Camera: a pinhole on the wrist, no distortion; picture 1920 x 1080 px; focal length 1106.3 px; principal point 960.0 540.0 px. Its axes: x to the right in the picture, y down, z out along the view. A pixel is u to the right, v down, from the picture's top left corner.
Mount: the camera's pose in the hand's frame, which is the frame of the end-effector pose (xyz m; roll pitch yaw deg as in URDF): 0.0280 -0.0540 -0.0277 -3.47 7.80 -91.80
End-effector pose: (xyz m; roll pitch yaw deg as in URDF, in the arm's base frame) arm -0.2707 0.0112 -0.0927 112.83 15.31 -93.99
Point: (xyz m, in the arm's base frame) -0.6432 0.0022 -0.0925
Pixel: 117 470
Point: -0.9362 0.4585 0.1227
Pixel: outside the picture
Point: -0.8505 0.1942 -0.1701
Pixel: 466 184
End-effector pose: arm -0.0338 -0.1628 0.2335 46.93 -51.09 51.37
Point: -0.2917 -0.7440 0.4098
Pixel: outside the picture
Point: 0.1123 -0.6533 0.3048
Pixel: 891 137
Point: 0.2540 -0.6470 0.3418
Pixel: 1090 350
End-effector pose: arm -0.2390 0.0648 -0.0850 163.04 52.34 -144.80
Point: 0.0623 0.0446 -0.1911
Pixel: 1784 86
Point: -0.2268 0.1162 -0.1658
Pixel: 130 575
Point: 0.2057 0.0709 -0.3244
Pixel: 1672 329
